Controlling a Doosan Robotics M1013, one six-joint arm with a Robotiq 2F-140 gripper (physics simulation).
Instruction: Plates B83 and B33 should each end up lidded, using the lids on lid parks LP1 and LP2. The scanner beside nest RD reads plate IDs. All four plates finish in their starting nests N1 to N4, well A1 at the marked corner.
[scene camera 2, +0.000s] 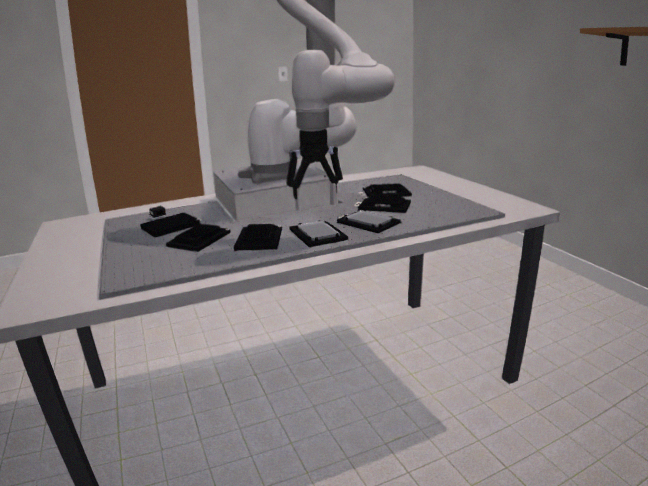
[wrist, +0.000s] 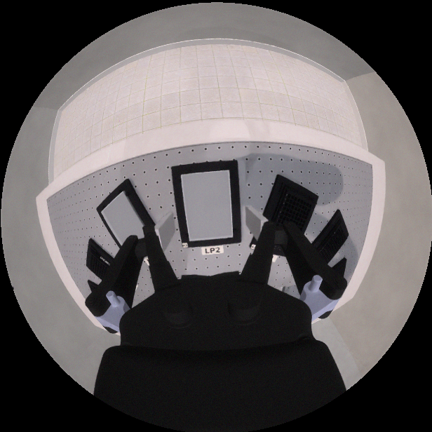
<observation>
my gripper: scene camera 2; wrist
same spot on my gripper: (scene camera 2: 294, 155) = (wrist: 332, 277)
</observation>
